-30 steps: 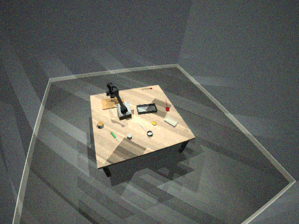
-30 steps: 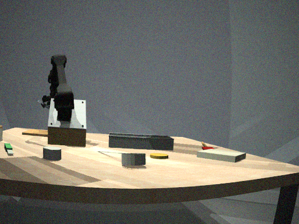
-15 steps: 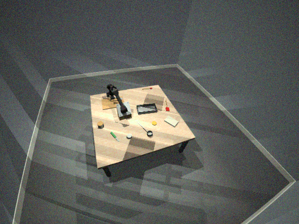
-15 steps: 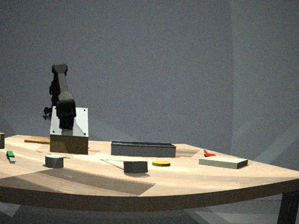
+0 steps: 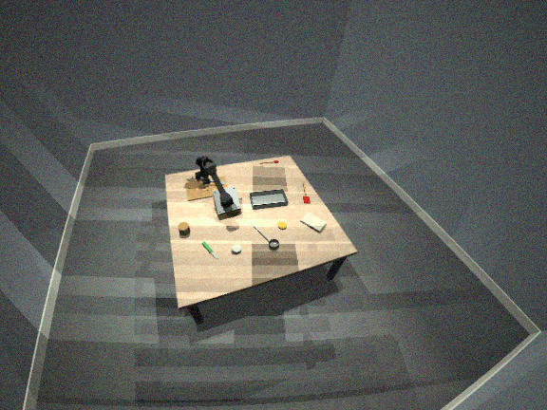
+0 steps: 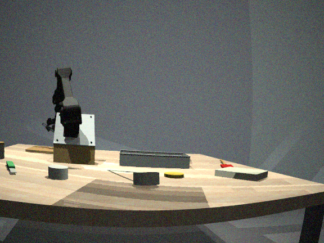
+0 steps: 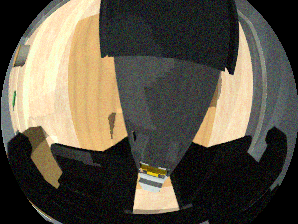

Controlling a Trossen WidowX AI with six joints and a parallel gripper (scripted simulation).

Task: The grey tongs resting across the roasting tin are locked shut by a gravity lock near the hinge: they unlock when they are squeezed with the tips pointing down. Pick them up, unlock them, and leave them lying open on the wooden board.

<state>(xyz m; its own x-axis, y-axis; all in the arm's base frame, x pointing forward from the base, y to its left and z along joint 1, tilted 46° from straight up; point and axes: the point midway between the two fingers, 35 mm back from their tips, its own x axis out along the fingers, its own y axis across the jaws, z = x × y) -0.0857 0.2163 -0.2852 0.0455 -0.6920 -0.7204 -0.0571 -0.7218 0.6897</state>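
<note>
Right now the yellow lock piece is 4 cm above my gripper tip and 1 cm ahead of it. The rest, counted from my gripper tip: wooden board: 5 cm below; roasting tin: 47 cm ahead, 32 cm to the right, 3 cm below; red-headed tool: 83 cm ahead, 35 cm to the right, 5 cm below.
</note>
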